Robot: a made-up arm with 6 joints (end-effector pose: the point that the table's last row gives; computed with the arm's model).
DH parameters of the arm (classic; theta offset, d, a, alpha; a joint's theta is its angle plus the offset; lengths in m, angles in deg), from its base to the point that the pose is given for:
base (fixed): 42.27 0 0.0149 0
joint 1: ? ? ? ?
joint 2: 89.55 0 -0.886 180
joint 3: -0.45 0.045 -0.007 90
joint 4: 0 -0.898 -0.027 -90
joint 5: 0 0.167 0.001 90
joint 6: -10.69 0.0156 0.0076 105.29
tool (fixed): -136.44 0.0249 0 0
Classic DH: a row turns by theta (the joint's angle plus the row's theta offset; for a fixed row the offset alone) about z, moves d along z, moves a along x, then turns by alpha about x.
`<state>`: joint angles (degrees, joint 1 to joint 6).
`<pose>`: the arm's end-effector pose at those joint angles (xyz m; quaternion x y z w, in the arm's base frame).
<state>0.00 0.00 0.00 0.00 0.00 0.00</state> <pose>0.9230 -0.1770 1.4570 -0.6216 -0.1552 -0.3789 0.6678</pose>
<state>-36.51 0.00 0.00 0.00 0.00 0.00</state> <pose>0.6328 -0.6829 1.4570 -0.6390 0.0473 -0.5690 0.5155</pose>
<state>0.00 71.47 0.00 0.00 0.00 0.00</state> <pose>1.1898 -0.1770 -0.0042 -0.7259 0.2640 0.0555 0.6327</pose>
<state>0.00 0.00 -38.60 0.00 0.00 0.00</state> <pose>0.7475 -0.1770 0.8958 -0.7119 0.0742 -0.1521 0.6816</pose>
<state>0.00 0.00 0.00 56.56 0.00 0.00</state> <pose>0.9230 -0.0940 1.5651 -0.8638 -0.3162 -0.2601 0.2936</pose>
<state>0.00 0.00 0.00 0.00 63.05 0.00</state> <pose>0.9315 -0.1770 1.4511 -0.3318 -0.4815 -0.6480 0.4880</pose>
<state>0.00 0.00 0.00 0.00 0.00 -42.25</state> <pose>0.9230 -0.1814 1.4746 -0.3392 -0.0083 -0.4094 0.8469</pose>
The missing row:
joint 1: -42.27 0.541 0.03 -90
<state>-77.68 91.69 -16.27 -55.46 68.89 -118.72</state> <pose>-0.0392 -0.5426 -0.2715 -0.4093 -0.1188 0.9010 0.0812</pose>
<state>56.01 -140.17 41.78 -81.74 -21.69 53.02</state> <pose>-0.7183 -1.2081 -0.0295 0.6206 -0.6460 -0.4363 0.0851</pose>
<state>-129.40 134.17 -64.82 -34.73 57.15 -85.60</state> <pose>-0.0544 0.2400 0.2684 -0.5157 -0.7756 0.2115 0.2963</pose>
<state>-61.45 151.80 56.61 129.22 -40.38 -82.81</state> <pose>0.3209 -0.3587 -1.1481 -0.7798 0.5371 0.0676 0.3144</pose>
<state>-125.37 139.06 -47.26 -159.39 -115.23 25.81</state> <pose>0.2232 0.1761 0.0567 -0.8611 -0.0354 0.4811 0.1607</pose>
